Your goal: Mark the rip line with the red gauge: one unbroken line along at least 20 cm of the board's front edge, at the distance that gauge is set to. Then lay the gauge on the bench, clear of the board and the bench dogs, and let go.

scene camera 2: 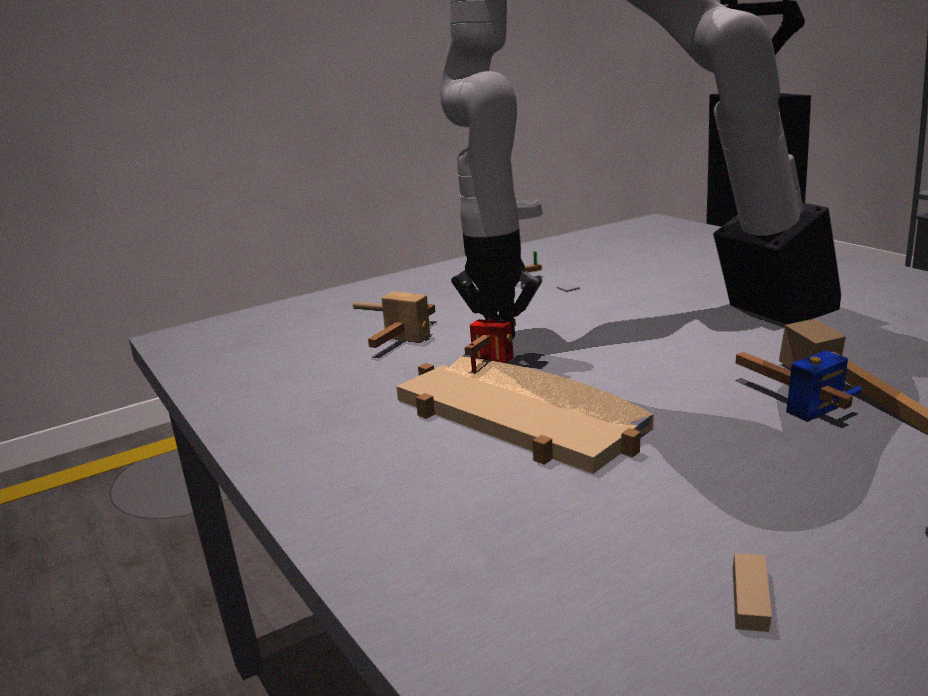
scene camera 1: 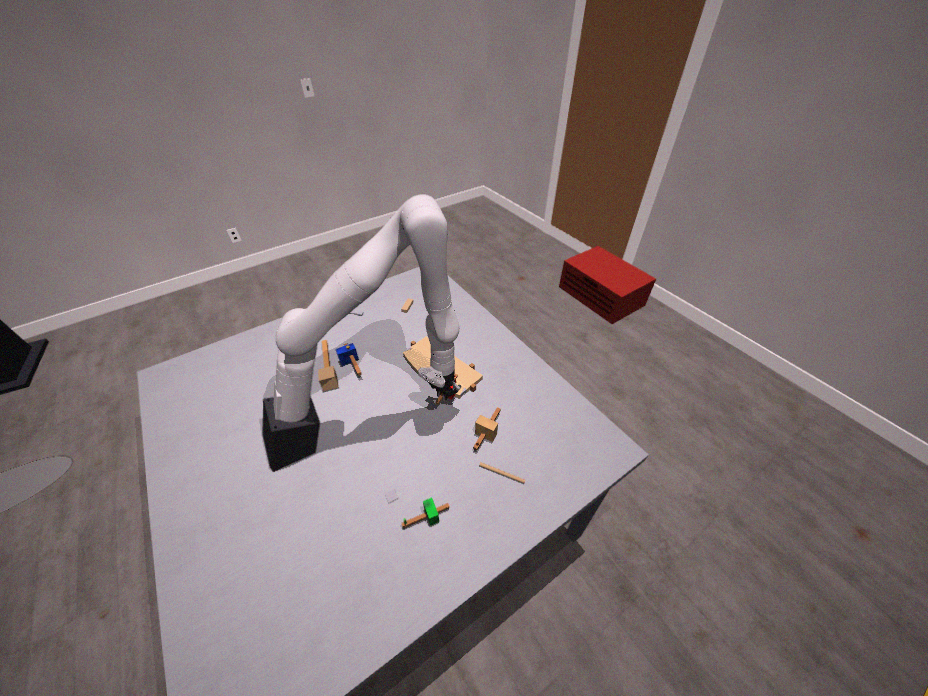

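Where they show: gripper, fingertip midpoint: (scene camera 2: 501, 342) (scene camera 1: 442, 398); arm's base, link origin: (scene camera 2: 770, 220) (scene camera 1: 291, 410).
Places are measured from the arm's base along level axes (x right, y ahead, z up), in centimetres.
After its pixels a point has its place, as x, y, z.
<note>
My gripper (scene camera 1: 447, 390) {5.6, 44.7, -12.5} (scene camera 2: 496, 320) points down and is shut on the red gauge (scene camera 2: 502, 340) {1.3, 46.7, -10.3}. The gauge is upright at the board's edge nearest the robot base, close to one end. Its brown beam reaches over the board, with a pin pointing down at the top face. The board (scene camera 1: 465, 371) {-2.7, 56.9, -13.4} (scene camera 2: 517, 412) {-12.9, 52.3, -13.4} lies flat on the bench (scene camera 1: 299, 561) {36.0, -7.7, -15.4} (scene camera 2: 374, 524) {-23.3, 73.4, -15.4}. Small brown bench dogs stand against it, among them one dog (scene camera 2: 425, 406) {-5.0, 60.5, -13.8}, a second dog (scene camera 2: 541, 448) {-21.5, 54.0, -13.6} and a corner dog (scene camera 2: 630, 442) {-25.2, 45.2, -13.7}. In scene camera 1 the gripper mostly hides the gauge. I cannot make out a marked line.
A plain wooden gauge (scene camera 1: 485, 427) {24.0, 51.3, -9.0} (scene camera 2: 404, 316) {21.0, 53.2, -11.4} stands near the board's end. A green gauge (scene camera 1: 430, 510) {40.0, 27.1, -10.1} and thin stick (scene camera 1: 501, 472) {36.7, 50.3, -14.4} lie farther off. A blue gauge (scene camera 1: 346, 354) {-26.6, 19.5, -10.5} (scene camera 2: 813, 389) {-30.2, 22.8, -11.3} stands by a mallet (scene camera 1: 328, 378) {-17.0, 11.3, -9.8} (scene camera 2: 811, 339) {-21.5, 13.6, -10.0}. A wooden block (scene camera 1: 407, 305) {-48.3, 50.2, -13.9} (scene camera 2: 751, 588) {-49.6, 51.0, -13.9} lies apart.
</note>
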